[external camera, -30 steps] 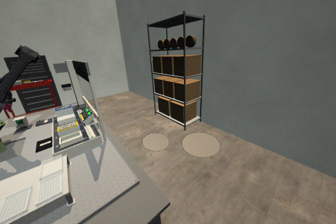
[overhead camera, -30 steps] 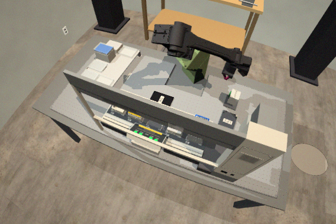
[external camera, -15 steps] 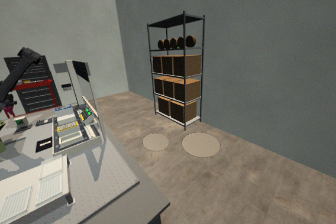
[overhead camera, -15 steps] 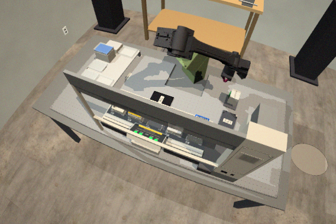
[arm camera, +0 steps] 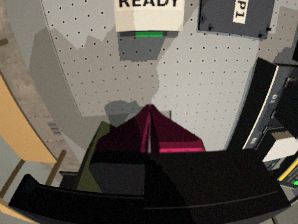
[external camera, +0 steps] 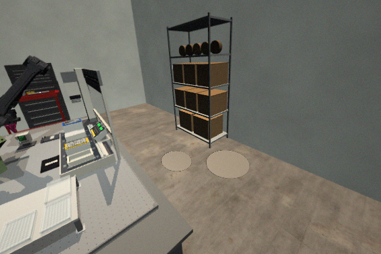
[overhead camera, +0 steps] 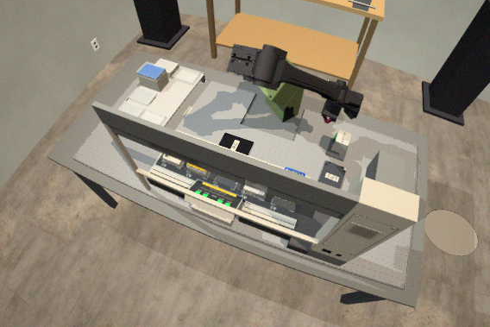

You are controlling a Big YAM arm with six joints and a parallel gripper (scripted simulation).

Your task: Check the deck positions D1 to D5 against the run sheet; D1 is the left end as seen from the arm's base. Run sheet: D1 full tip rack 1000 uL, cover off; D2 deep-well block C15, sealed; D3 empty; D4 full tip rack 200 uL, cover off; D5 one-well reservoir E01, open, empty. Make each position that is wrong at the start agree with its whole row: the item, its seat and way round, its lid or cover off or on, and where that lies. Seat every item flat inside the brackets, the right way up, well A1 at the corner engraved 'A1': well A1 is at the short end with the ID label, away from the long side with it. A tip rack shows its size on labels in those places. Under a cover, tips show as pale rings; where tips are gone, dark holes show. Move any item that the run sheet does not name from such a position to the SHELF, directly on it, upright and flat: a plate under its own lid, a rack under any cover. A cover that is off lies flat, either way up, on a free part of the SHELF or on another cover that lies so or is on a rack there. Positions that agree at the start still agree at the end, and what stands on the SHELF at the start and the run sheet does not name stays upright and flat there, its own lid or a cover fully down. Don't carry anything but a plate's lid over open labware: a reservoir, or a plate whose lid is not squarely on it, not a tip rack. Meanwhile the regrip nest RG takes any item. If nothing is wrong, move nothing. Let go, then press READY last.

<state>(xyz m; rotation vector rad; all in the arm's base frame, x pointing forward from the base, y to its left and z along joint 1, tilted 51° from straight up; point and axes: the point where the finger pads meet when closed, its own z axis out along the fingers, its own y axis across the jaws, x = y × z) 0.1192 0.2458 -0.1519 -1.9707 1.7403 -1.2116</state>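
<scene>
My gripper is now 10 mm short of the button box, 70 mm to the right of it and 100 mm above it. Round my hand: yellow-labelled tip rack (340 mm ahead, 430 mm to the right, 60 mm below); then blue-labelled rack (340 mm ahead, 60 mm to the right, 40 mm below); then black regrip nest (170 mm ahead, 360 mm to the right, 160 mm below).
</scene>
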